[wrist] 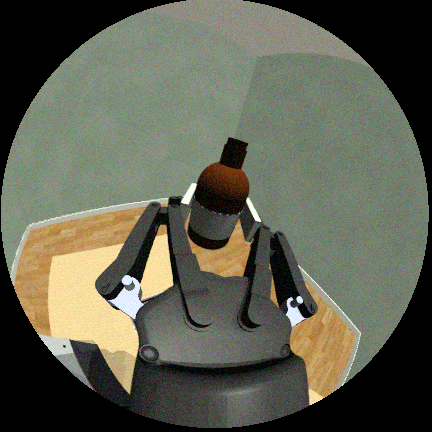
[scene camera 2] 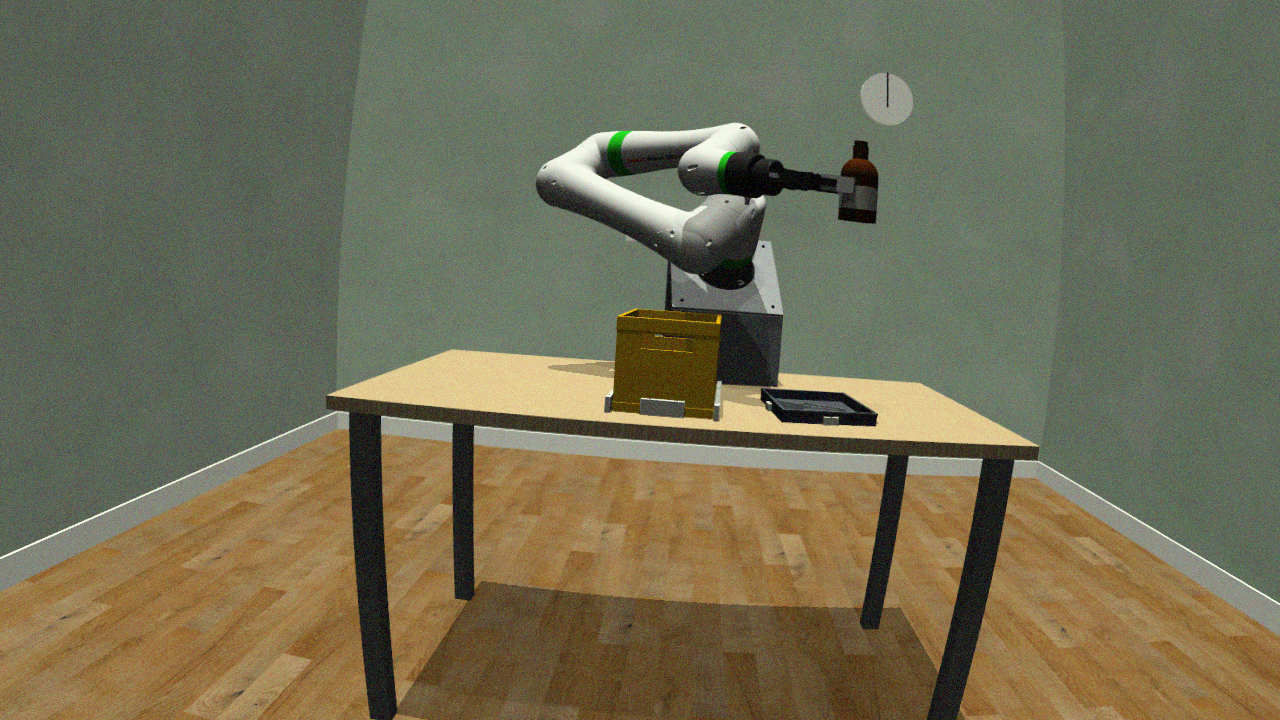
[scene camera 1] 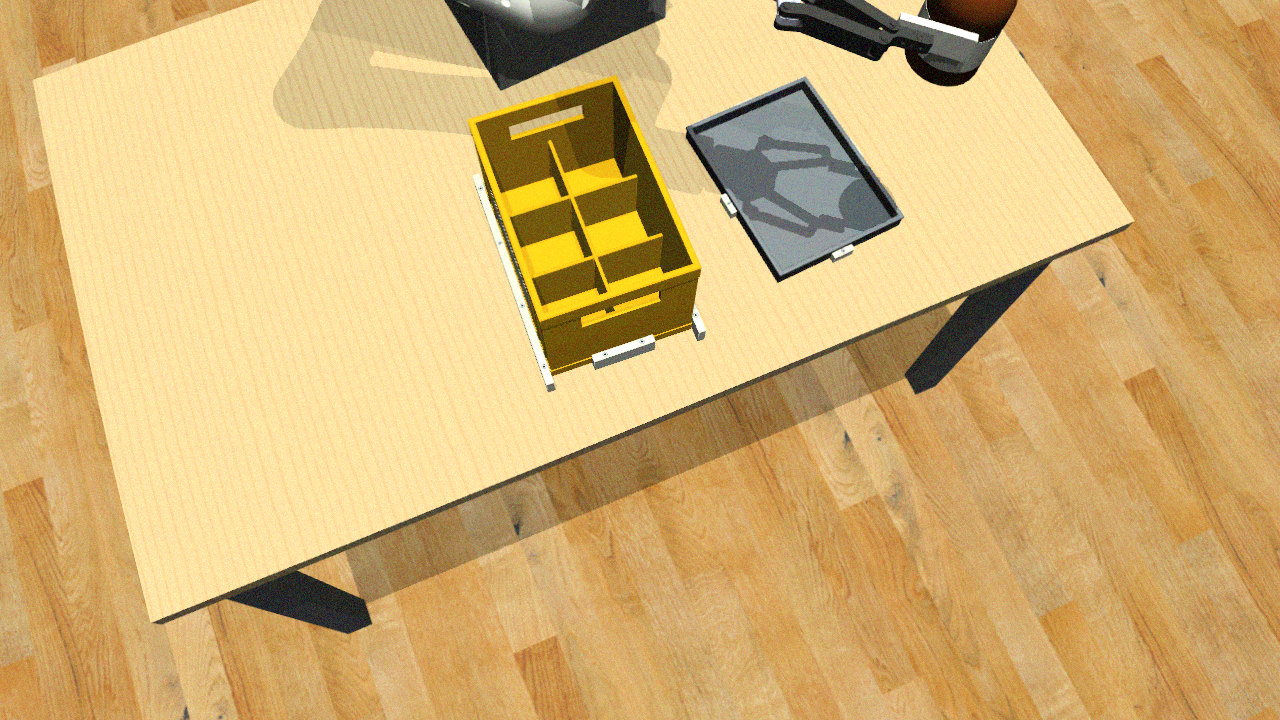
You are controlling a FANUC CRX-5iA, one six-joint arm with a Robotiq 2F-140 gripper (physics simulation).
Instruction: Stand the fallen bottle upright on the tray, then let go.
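Pixels of known places: gripper, fingertip midpoint: point(wrist: 218, 198) point(scene camera 2: 863, 188) point(scene camera 1: 975, 13); arm's base at its link origin: point(scene camera 2: 724, 269).
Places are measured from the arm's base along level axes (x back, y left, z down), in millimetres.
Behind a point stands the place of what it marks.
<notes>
The brown bottle point(scene camera 1: 959, 44) point(scene camera 2: 858, 192) @[y 350, x -492, z -162 mm] point(wrist: 218, 200) @[y 318, x -438, z -194 mm] has a dark cap and a grey label. It is held in the air, close to upright with its cap up, high above the table. My gripper point(scene camera 2: 850, 185) @[y 358, x -458, z -174 mm] point(wrist: 218, 198) @[y 358, x -458, z -174 mm] is shut on the bottle, with one finger pad on each side of its label; the gripper points sideways. The grey tray point(scene camera 1: 760, 166) @[y 249, x -322, z 270 mm] point(scene camera 2: 819, 418) @[y 306, x -473, z 264 mm] lies flat on the table at the right, well below the bottle, and the gripper's shadow falls across it. In scene camera 1 the bottle's top is cut off by the frame edge.
A yellow crate point(scene camera 1: 620, 183) @[y 49, x -375, z 185 mm] point(scene camera 2: 666, 380) @[y 27, x -561, z 210 mm] with compartments stands left of the tray, with white stops point(scene camera 1: 623, 351) @[y 24, x -573, z 246 mm] point(scene camera 2: 662, 407) @[y 27, x -573, z 258 mm] at its foot. Small white stops point(scene camera 1: 842, 253) @[y 327, x -473, z 260 mm] point(scene camera 2: 830, 420) @[y 328, x -474, z 266 mm] also touch the tray. The robot's dark pedestal point(scene camera 1: 537, 53) @[y -31, x -123, z 231 mm] point(scene camera 2: 751, 349) @[y 95, x -74, z 187 mm] stands behind the crate.
</notes>
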